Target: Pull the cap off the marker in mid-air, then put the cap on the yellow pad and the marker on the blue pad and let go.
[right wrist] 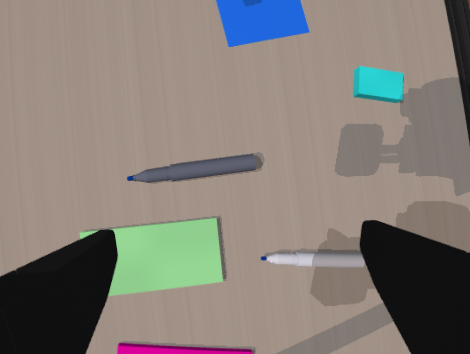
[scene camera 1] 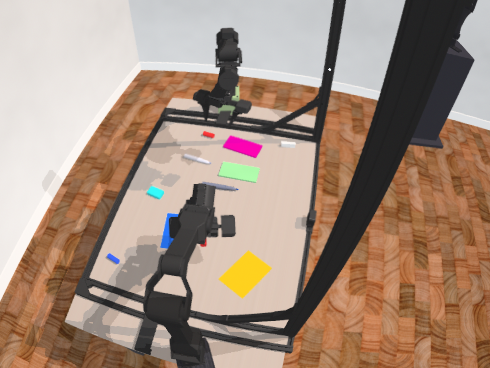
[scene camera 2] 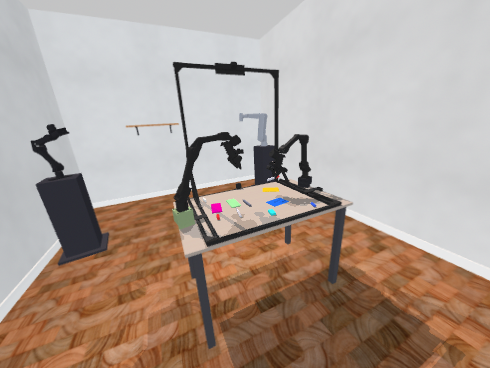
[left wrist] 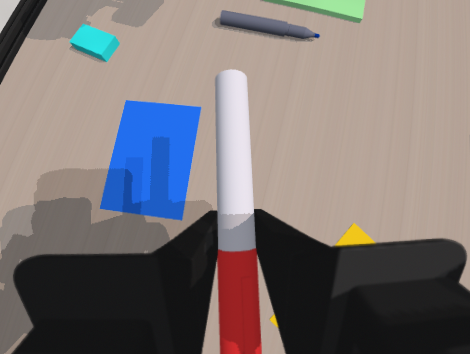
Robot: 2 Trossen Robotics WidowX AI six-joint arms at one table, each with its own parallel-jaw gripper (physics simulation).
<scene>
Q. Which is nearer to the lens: the cyan block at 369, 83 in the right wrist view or the green pad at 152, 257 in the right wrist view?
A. The green pad.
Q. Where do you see a white marker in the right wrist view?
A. At 301, 259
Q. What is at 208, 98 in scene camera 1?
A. My right gripper.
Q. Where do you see a cyan block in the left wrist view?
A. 102, 45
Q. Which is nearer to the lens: the cyan block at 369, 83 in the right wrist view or the grey marker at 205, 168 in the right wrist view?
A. The grey marker.
</scene>
